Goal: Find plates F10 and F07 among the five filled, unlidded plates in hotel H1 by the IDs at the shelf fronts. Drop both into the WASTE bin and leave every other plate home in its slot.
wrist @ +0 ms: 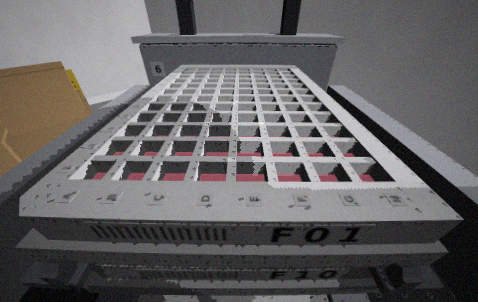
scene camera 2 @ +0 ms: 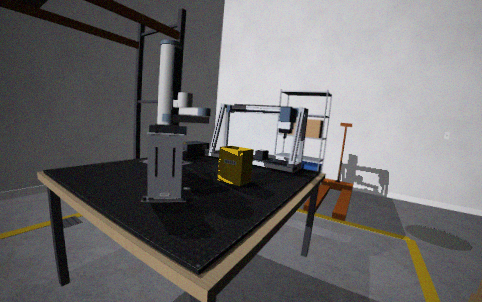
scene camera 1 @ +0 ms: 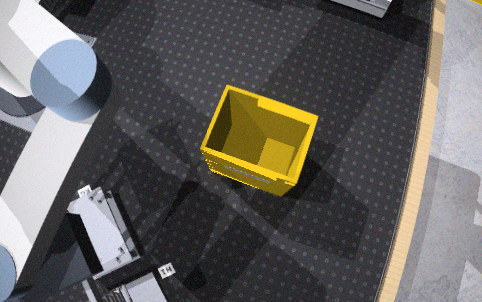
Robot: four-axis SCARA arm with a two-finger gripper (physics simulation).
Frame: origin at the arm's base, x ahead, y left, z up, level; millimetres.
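Seen in the pictures: gripper, fingertip midpoint: (wrist: pixel 239 101).
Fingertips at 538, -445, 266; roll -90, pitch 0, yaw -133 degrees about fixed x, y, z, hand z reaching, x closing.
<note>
Offsets run from my fingertips to a thing's top centre, as dx, dy, dz. "spot": to the spot under its first point.
In the wrist view my gripper (wrist: pixel 239 101) is shut on plate F10 {spot: -74, +46, -11} (wrist: pixel 302 274). One dark finger shows at each side of its front, and the plate is level. Plate F01 {-16, +17, +13} (wrist: pixel 240 202) lies directly above it, unlidded, with red in its wells and its ID at the front. It sits farther back than F10. Plate F07's ID does not show. The H1 label {spot: +10, +127, -253} (scene camera 1: pixel 166 270) is at the bottom of scene camera 1. The yellow WASTE bin {+109, +419, -53} (scene camera 1: pixel 246 172) (scene camera 2: pixel 235 167) stands upright on the table and its inside looks empty. The gripper cannot be made out in the scene views.
A light grey station {-154, +145, -183} (scene camera 1: pixel 102 230) stands beside H1. The arm's forearm (scene camera 1: pixel 55 145) reaches over the left side. Grey side rails (wrist: pixel 75 145) flank the plates. A gantry machine (scene camera 2: pixel 306 135) stands at the table's back, beyond the bin. The wooden table edge {spot: +461, +628, -253} (scene camera 1: pixel 417 125) is at the right.
</note>
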